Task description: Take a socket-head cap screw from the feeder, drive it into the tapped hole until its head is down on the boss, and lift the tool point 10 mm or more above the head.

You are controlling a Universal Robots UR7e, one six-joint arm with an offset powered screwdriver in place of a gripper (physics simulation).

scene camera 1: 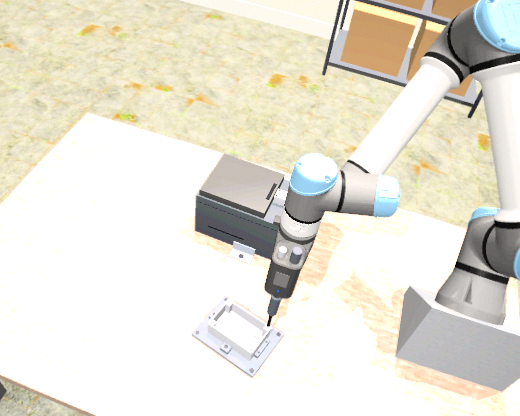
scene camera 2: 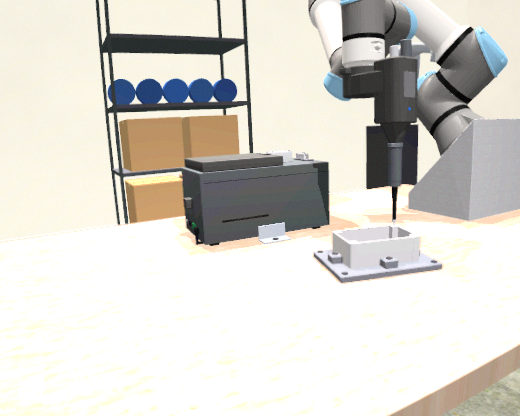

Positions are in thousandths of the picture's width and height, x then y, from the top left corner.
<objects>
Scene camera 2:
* dark screw feeder: 580, 484
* grey base plate: 816, 636
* dark lid: 480, 386
</objects>
